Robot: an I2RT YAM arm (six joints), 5 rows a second.
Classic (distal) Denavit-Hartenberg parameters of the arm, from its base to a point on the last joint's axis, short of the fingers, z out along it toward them. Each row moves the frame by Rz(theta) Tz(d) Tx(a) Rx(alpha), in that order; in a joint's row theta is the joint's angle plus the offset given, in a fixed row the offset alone. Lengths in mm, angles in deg.
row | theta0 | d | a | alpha
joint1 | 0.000 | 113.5 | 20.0 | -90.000
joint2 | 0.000 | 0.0 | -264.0 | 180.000
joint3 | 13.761 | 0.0 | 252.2 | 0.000
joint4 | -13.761 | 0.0 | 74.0 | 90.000
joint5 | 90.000 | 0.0 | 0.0 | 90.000
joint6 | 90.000 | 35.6 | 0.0 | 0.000
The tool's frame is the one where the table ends.
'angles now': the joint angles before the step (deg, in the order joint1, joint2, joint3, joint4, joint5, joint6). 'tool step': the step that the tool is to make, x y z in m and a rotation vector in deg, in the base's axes. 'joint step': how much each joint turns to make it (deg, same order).
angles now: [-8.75, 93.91, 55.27, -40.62, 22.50, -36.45]
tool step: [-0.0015, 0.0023, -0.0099, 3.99, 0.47, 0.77]
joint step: [-0.05, 0.87, -1.25, 1.10, -3.96, -0.13]
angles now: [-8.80, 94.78, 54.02, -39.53, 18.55, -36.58]
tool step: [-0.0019, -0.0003, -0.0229, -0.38, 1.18, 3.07]
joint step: [-0.12, 2.34, -3.37, 5.69, 0.01, -3.41]
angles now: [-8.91, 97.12, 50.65, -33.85, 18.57, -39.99]
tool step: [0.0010, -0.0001, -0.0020, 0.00, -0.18, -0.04]
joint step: [0.01, 0.41, -0.08, 0.65, -0.02, 0.06]
